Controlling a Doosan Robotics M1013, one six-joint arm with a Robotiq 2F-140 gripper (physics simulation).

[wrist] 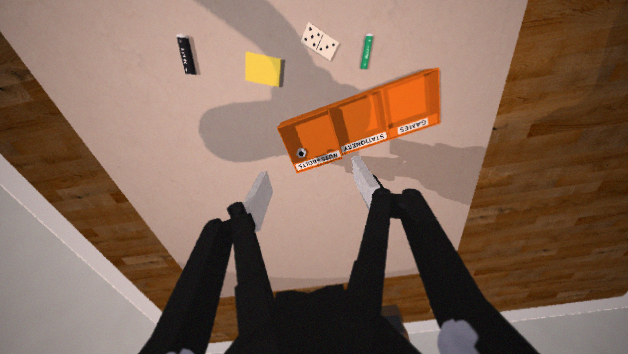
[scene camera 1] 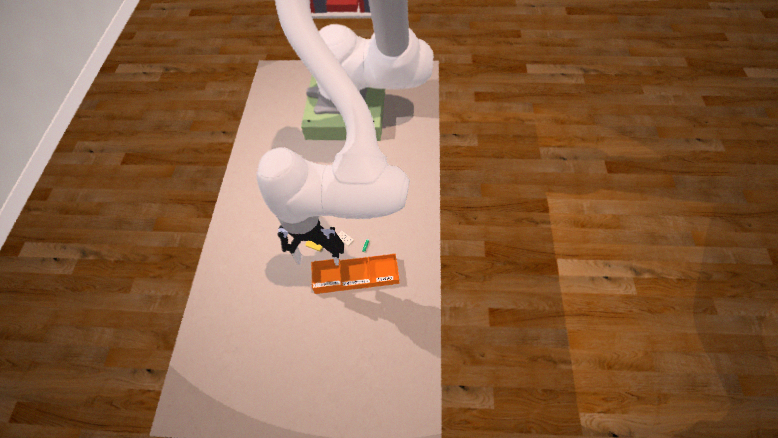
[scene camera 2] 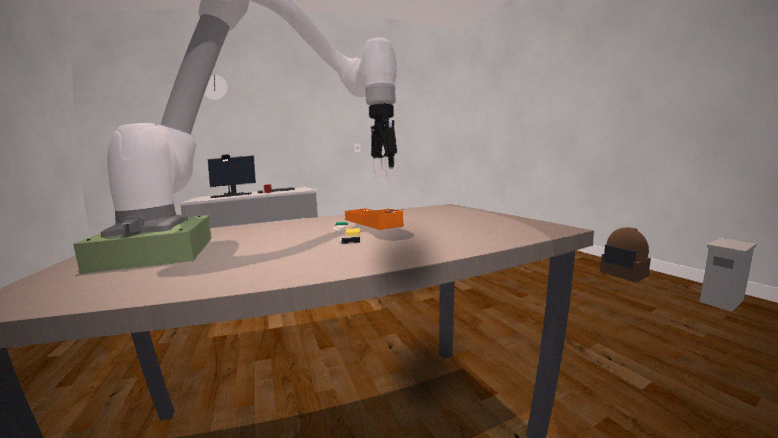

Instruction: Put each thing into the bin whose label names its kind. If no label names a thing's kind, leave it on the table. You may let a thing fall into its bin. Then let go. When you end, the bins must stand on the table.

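Pixels of known places: gripper, fingertip midpoint: [wrist: 310,174] [scene camera 1: 318,260] [scene camera 2: 384,178]; arm's base at its link origin: [scene camera 2: 148,227].
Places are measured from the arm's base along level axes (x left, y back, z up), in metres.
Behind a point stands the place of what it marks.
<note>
My gripper [scene camera 1: 317,261] {z 0.074, x 0.051, y -0.685 m} [scene camera 2: 383,176] {z 0.074, x 0.051, y -0.685 m} [wrist: 310,174] {z 0.074, x 0.051, y -0.685 m} is open and empty, high above the bins' left end. The orange three-part bin unit [scene camera 1: 333,290] {z -0.060, x 0.077, y -0.718 m} [scene camera 2: 375,220] {z -0.047, x 0.026, y -0.643 m} [wrist: 434,97] {z -0.051, x 0.257, y -0.635 m} stands on the table, labelled NUTS&BOLTS, STATIONERY and GAMES. A small metal nut [wrist: 301,153] {z -0.057, x 0.032, y -0.704 m} shows inside the NUTS&BOLTS bin, near its labelled wall. A black battery [scene camera 2: 350,239] {z -0.062, x -0.122, y -0.533 m} [wrist: 186,55] {z -0.059, x -0.112, y -0.535 m}, a yellow sticky-note pad [scene camera 1: 313,245] {z -0.062, x -0.011, y -0.577 m} [scene camera 2: 352,232] {z -0.064, x -0.031, y -0.558 m} [wrist: 263,69] {z -0.062, x -0.006, y -0.565 m}, a white domino [scene camera 1: 344,237] {z -0.066, x 0.081, y -0.539 m} [wrist: 320,41] {z -0.065, x 0.084, y -0.540 m} and a green battery [scene camera 1: 365,245] {z -0.062, x 0.152, y -0.563 m} [scene camera 2: 341,223] {z -0.067, x 0.148, y -0.561 m} [wrist: 366,51] {z -0.062, x 0.151, y -0.560 m} lie on the table. The arm hides the black battery in scene camera 1.
The green base block [scene camera 1: 326,132] {z -0.030, x -0.040, y -0.146 m} [scene camera 2: 136,253] {z -0.040, x -0.132, y -0.018 m} carries the arm at the far end of the table [scene camera 1: 304,359] {z -0.072, x 0.027, y -0.919 m} [scene camera 2: 304,291] {z -0.083, x -0.378, y -0.398 m}. A desk [scene camera 2: 261,209] with a monitor [scene camera 2: 231,171] stands behind the table.
</note>
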